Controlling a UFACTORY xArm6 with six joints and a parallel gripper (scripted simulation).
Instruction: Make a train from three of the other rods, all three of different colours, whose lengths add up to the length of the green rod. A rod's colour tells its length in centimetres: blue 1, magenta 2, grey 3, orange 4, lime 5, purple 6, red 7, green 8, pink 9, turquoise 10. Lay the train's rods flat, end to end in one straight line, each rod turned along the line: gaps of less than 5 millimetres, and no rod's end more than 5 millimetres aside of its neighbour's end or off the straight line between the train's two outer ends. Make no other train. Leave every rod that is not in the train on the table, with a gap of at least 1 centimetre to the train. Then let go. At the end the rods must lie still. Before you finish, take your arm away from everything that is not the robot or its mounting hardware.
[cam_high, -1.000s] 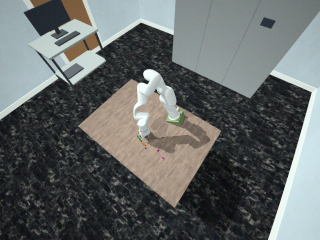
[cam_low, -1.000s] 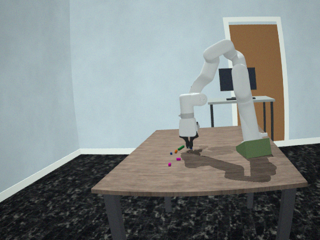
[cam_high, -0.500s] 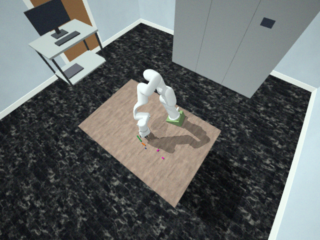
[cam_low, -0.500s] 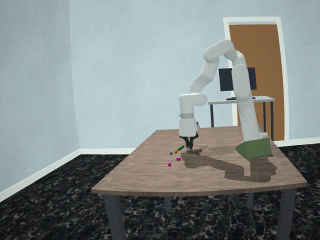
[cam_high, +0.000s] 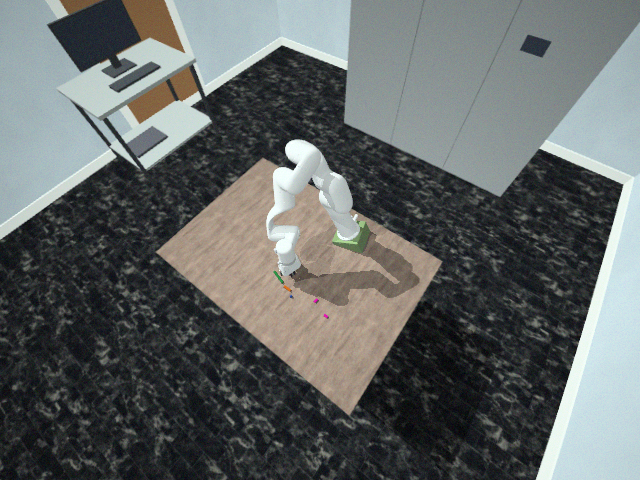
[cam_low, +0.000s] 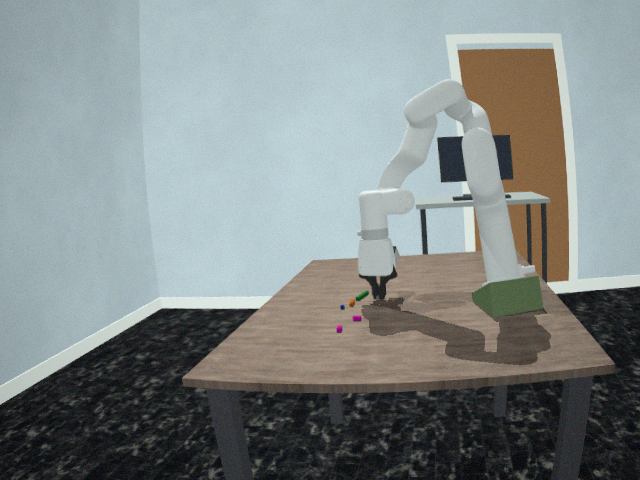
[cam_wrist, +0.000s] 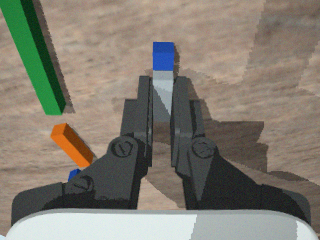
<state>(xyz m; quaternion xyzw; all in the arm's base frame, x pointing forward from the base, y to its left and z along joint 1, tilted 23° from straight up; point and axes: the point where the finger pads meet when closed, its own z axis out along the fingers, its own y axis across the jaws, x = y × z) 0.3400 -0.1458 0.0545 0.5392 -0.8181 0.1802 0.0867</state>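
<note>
Right now my hand is 2 cm above the grey rod. From my hand the other things lie so: green rod (5 cm ahead, 5 cm to the right, 2 cm below); then orange rod (8 cm ahead, 2 cm to the left, 2 cm below).
</note>
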